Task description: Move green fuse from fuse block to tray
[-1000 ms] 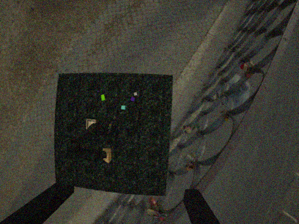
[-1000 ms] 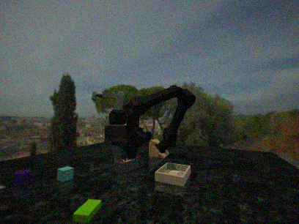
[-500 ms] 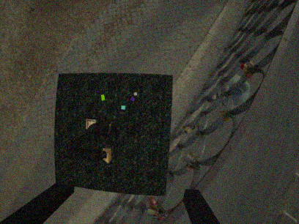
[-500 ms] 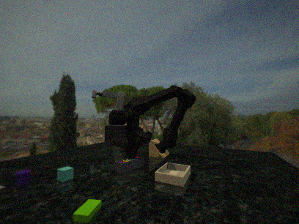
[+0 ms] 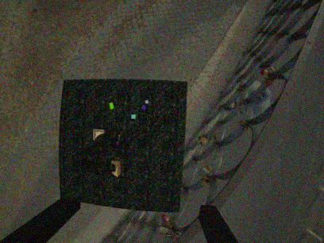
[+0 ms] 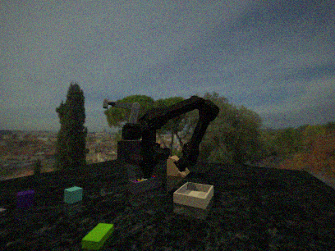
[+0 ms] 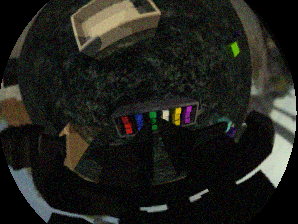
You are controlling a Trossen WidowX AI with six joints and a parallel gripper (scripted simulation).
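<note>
The tray is 200 mm to the left of my gripper tip and 30 mm below it. The rest, counted from my gripper tip: green fuse (10 mm below).
</note>
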